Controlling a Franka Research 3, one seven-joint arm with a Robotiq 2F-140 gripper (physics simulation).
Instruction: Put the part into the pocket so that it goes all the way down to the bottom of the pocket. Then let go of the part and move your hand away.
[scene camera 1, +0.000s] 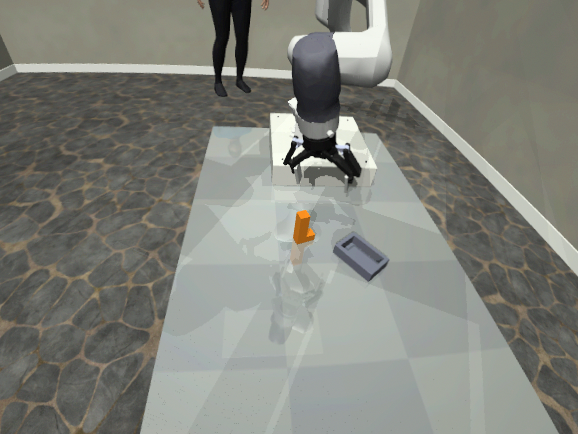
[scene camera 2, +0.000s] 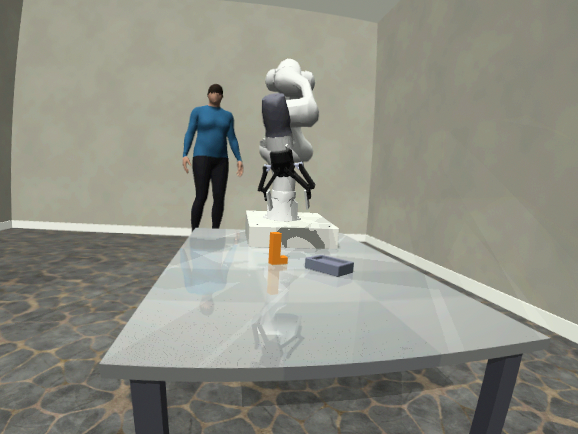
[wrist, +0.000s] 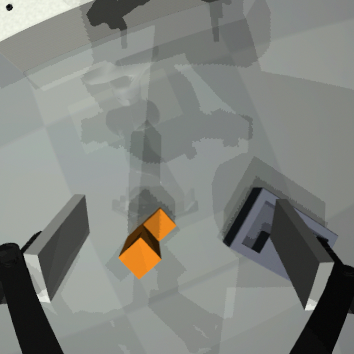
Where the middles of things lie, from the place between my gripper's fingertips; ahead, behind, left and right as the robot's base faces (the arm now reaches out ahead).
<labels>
Now: the orange L-shaped part (wrist: 140, 251) 3 cm ahead of my hand, 3 cm to the right of it and 14 cm below it. From my hand the other things lie so: grey pocket block (scene camera 1: 367, 261) 10 cm ahead, 14 cm to the left, 18 cm below.
</labels>
